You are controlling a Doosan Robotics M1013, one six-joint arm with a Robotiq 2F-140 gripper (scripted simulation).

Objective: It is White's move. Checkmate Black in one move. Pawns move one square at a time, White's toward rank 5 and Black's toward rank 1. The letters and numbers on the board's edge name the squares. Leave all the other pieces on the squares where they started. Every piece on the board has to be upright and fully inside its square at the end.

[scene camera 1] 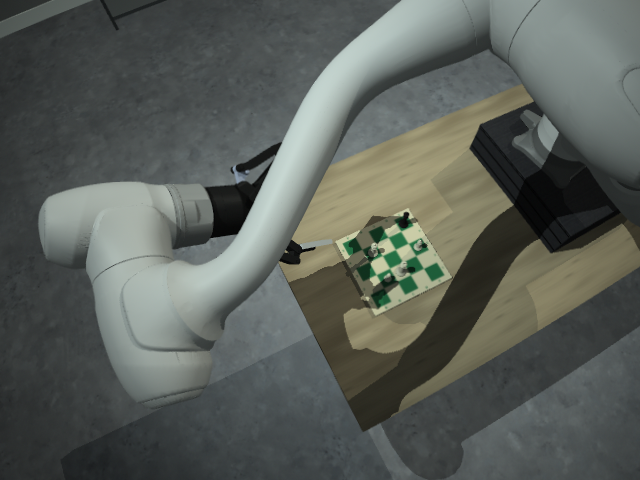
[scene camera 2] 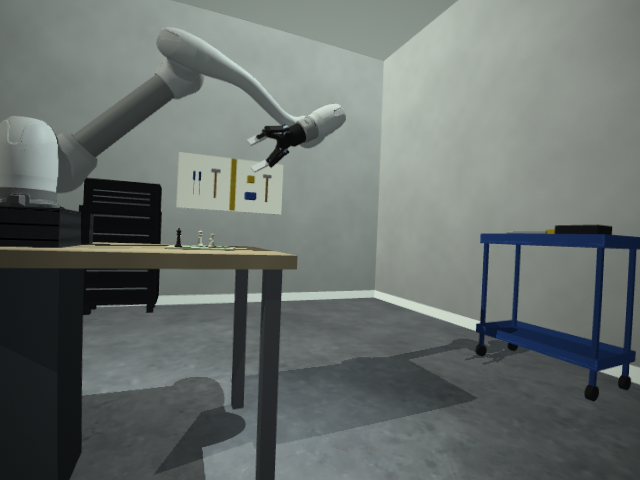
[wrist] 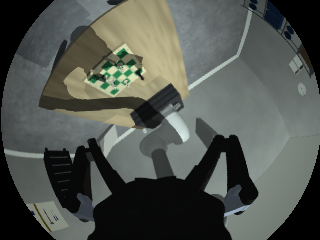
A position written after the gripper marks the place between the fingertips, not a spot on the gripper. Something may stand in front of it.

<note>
In view: the gripper (scene camera 1: 321, 200).
The gripper is seen too in scene camera 2 (scene camera 2: 250, 157) and in the wrist view (wrist: 155, 128).
</note>
